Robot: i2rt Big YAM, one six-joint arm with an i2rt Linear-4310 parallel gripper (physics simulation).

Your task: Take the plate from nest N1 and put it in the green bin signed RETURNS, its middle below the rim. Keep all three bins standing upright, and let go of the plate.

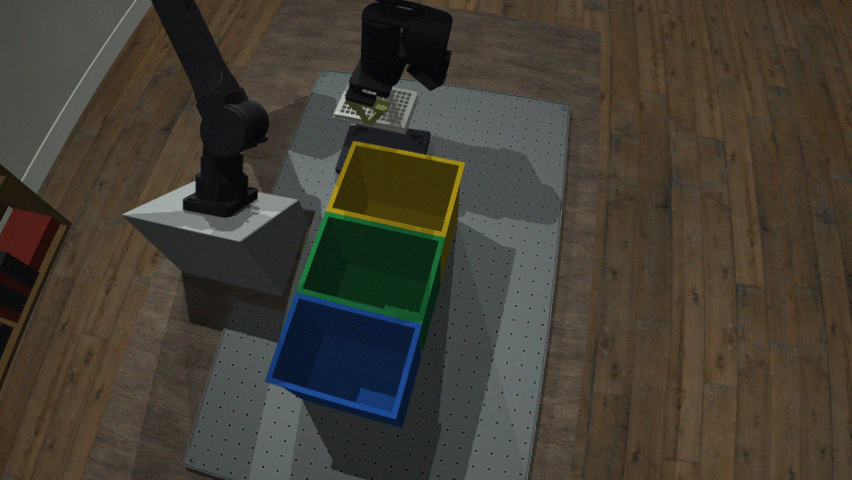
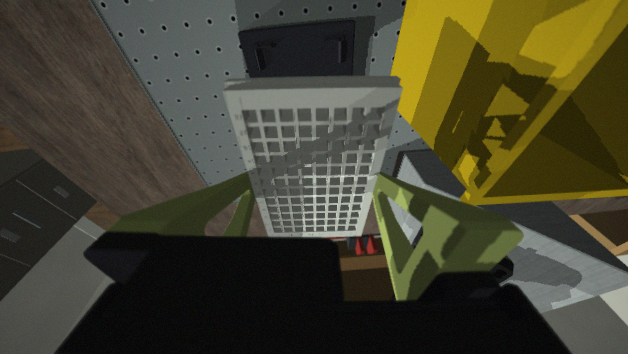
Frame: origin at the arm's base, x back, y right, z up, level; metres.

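Seen in the pictures: gripper, fingertip midpoint: (image 1: 376,105) (image 2: 314,177); arm's base, origin of the base link: (image 1: 221,202).
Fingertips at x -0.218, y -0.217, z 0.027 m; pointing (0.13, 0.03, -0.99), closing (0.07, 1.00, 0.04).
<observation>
Pixels of each thing's middle, then the offset from my fingertips to it. Level surfaces: height alone.
- white gridded plate, body centre: (image 2: 314,180) (image 1: 376,105) dx +0.000, dy +0.000, dz +0.002 m
- dark nest, body centre: (image 2: 304,103) (image 1: 383,151) dx +0.003, dy -0.007, dz -0.147 m
- green bin, body centre: (image 1: 377,287) dx -0.069, dy +0.296, dz -0.064 m
- yellow bin, body centre: (image 2: 532,22) (image 1: 400,214) dx -0.075, dy +0.166, dz -0.064 m
- blue bin, body centre: (image 1: 353,367) dx -0.062, dy +0.426, dz -0.064 m
- perforated board, its level: dz -0.154 m
The white gridded plate (image 1: 406,108) (image 2: 314,150) is held between the olive fingers of my gripper (image 1: 370,113) (image 2: 314,177), which is shut on its two long sides. The plate is raised above the pegboard and clear of the dark nest (image 1: 387,140) (image 2: 300,56), which is empty. The nest's label is not readable. The green bin (image 1: 369,256) stands upright and empty between the yellow and blue bins; its RETURNS sign does not show. The gripper is beyond the yellow bin from the green one.
The yellow bin (image 1: 396,187) (image 2: 430,65) stands upright next to the nest, the nearest bin to the plate. The blue bin (image 1: 351,357) stands upright at the row's other end. The arm's grey pedestal (image 1: 226,253) is left of the bins. The bins stand on the perforated board (image 1: 524,286).
</observation>
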